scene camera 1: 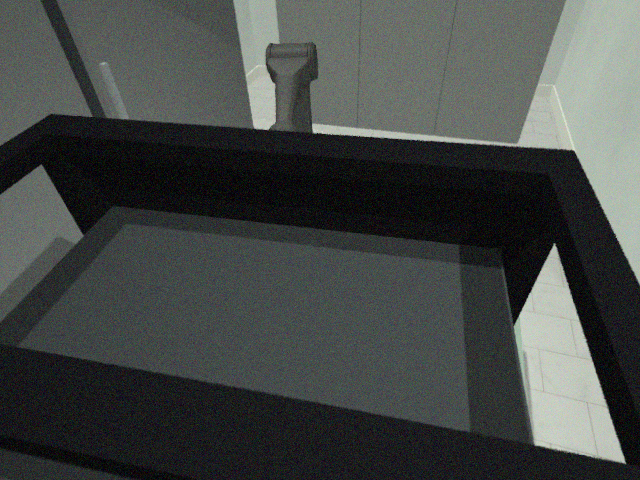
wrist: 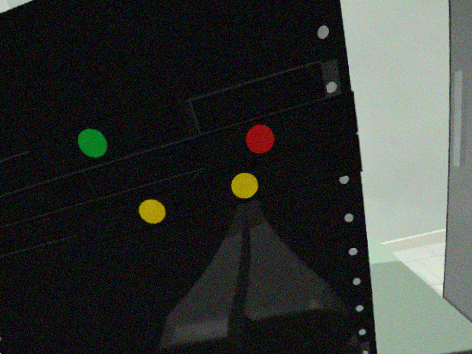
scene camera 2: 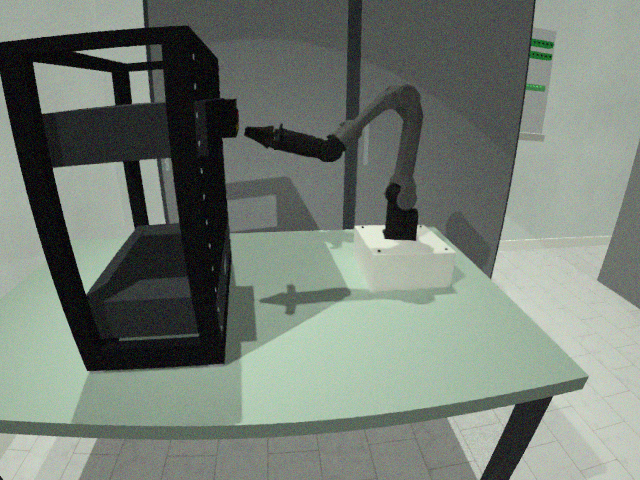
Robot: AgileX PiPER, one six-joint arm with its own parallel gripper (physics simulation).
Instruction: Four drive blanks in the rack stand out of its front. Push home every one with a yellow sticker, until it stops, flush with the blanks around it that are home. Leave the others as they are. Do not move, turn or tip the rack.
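The black rack (scene camera 2: 204, 248) stands upright on the table. Blanks (scene camera 2: 227, 117) stand out of its upper front in scene camera 2. In the wrist view two yellow stickers (wrist: 244, 185) (wrist: 152, 211) sit in the lower row, a red sticker (wrist: 260, 139) above the right one and a green sticker (wrist: 92, 143) at the upper left. The blanks' edges are dark and hard to tell. My gripper (wrist: 252, 213) (scene camera 2: 247, 131) is shut and empty. Its tips show just below the right yellow sticker in the wrist view. In scene camera 2 they are a short gap out from the protruding blanks.
The arm's white base box (scene camera 2: 408, 268) stands on the green table (scene camera 2: 387, 361) at the right. A dark box (scene camera 2: 149, 315) sits low in the rack. A grey partition (scene camera 2: 289, 77) stands behind the arm. The rack's top frame (scene camera 1: 310, 144) fills much of scene camera 1.
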